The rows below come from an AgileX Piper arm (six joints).
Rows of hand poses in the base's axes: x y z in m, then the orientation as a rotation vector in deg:
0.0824, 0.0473, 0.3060, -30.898, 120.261, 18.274
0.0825, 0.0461, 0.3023, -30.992, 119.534, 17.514
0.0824, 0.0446, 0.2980, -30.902, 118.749, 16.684
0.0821, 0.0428, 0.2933, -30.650, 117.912, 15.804
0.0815, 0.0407, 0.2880, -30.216, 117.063, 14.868
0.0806, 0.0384, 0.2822, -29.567, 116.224, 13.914
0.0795, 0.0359, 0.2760, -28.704, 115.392, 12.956
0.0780, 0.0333, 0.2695, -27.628, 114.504, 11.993
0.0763, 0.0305, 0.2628, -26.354, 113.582, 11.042
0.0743, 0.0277, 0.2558, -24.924, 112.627, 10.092
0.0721, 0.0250, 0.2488, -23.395, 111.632, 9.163
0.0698, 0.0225, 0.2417, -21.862, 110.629, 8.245
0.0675, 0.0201, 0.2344, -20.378, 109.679, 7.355
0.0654, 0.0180, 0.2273, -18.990, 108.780, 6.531
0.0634, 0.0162, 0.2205, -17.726, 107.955, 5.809
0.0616, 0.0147, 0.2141, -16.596, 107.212, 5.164
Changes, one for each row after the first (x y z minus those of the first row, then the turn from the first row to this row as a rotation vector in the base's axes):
0.0001, -0.0012, -0.0037, -0.365, -0.886, -0.160
0.0000, -0.0027, -0.0080, -0.690, -1.853, -0.474
-0.0003, -0.0045, -0.0127, -0.974, -2.886, -0.920
-0.0009, -0.0066, -0.0180, -1.222, -3.952, -1.520
-0.0018, -0.0089, -0.0238, -1.400, -5.017, -2.287
-0.0029, -0.0114, -0.0300, -1.499, -6.081, -3.216
-0.0044, -0.0140, -0.0365, -1.503, -7.202, -4.303
-0.0061, -0.0168, -0.0432, -1.413, -8.350, -5.535
-0.0081, -0.0196, -0.0502, -1.254, -9.523, -6.888
-0.0103, -0.0223, -0.0572, -1.032, -10.720, -8.312
-0.0126, -0.0248, -0.0643, -0.803, -11.911, -9.743
-0.0149, -0.0272, -0.0716, -0.591, -13.032, -11.141
-0.0170, -0.0293, -0.0787, -0.388, -14.078, -12.452
-0.0190, -0.0311, -0.0855, -0.182, -15.022, -13.641
-0.0208, -0.0326, -0.0919, 0.001, -15.864, -14.709

